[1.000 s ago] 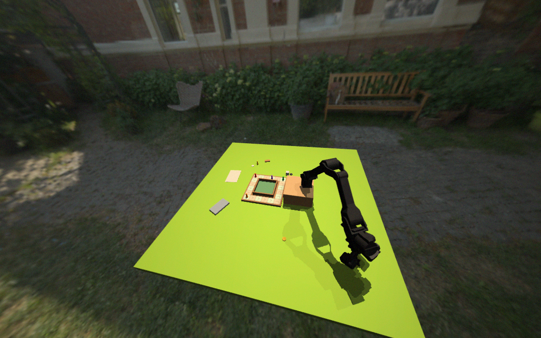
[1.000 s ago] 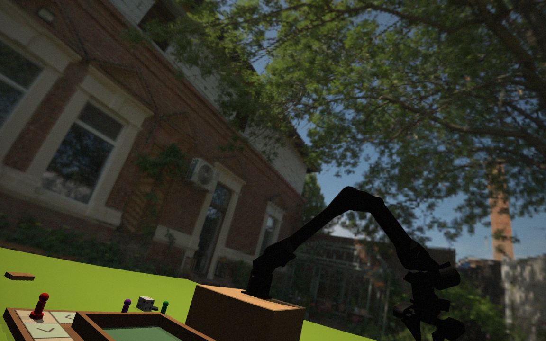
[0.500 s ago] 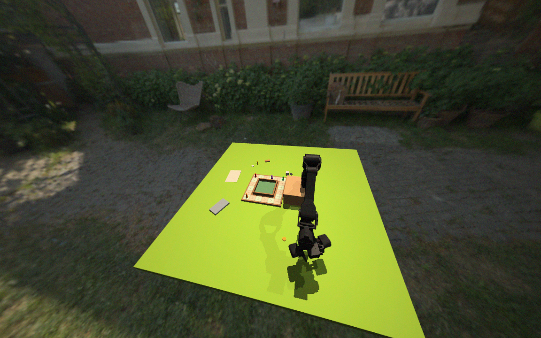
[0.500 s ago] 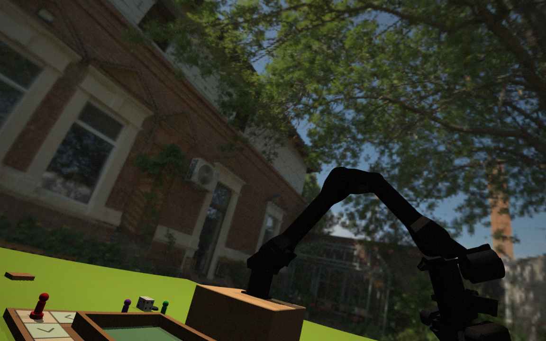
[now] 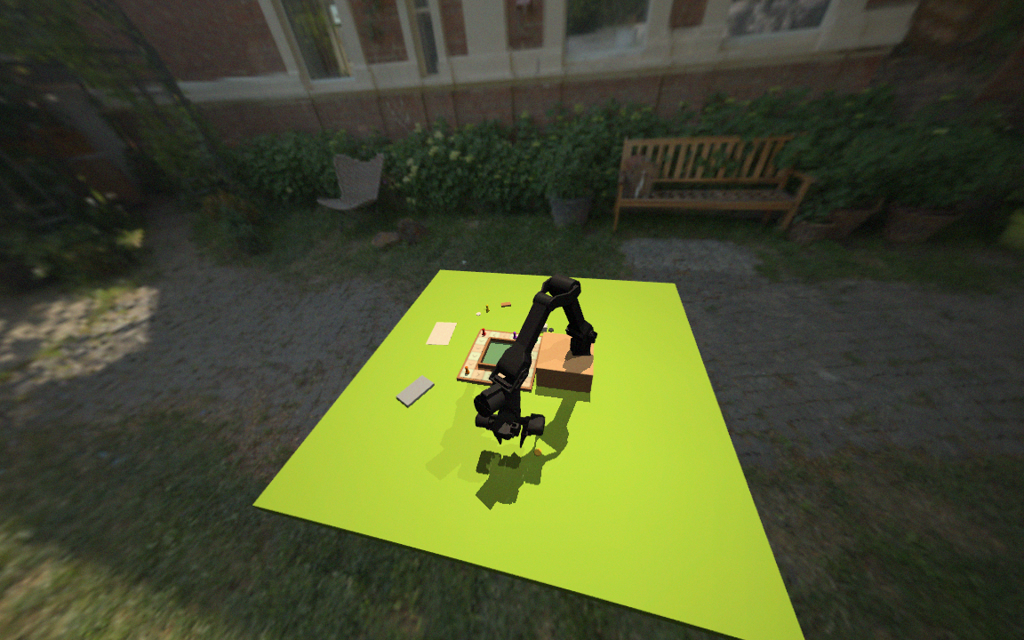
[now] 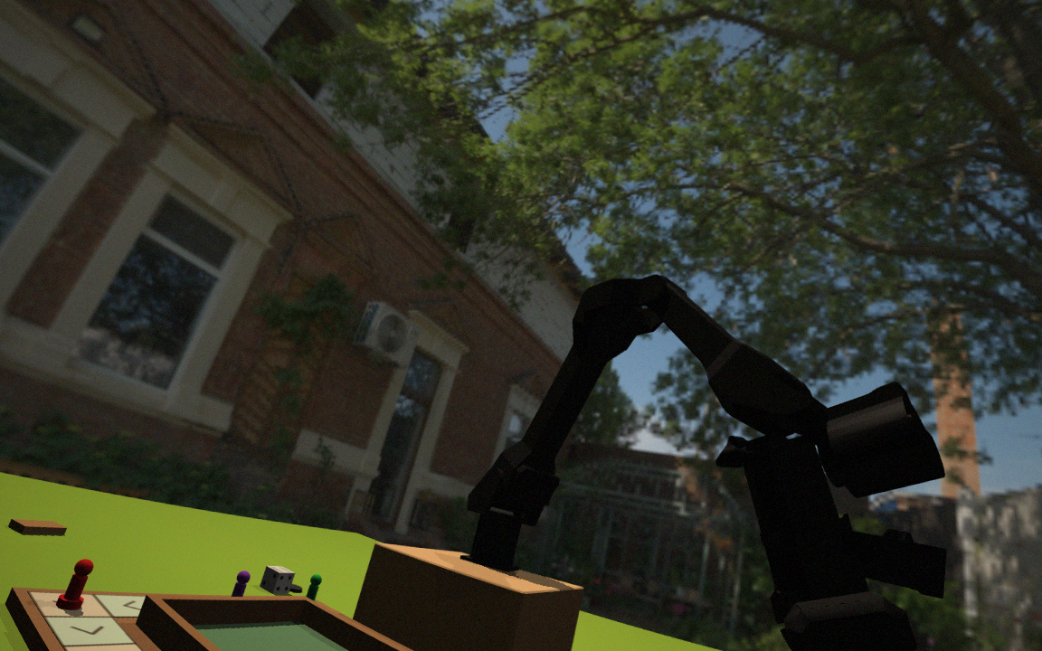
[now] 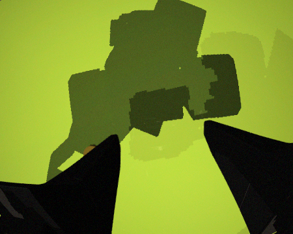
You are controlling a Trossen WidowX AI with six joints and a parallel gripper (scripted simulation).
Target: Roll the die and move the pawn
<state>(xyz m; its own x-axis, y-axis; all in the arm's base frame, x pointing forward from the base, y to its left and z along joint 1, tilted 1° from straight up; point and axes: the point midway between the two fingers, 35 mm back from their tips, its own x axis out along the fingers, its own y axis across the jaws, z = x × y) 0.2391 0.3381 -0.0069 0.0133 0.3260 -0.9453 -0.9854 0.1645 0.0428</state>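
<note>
Now: gripper tip 51 cm to the left of the purple pawn, 3 cm above it and 1 cm short of it. From my gripper tip the other things lie so: grey slab (36 cm ahead, 24 cm to the right, 6 cm below); then green tray (40 cm to the right, 6 cm below, 5 cm ahead); then orange pawn (32 cm to the right, 18 cm ahead, 3 cm below).
</note>
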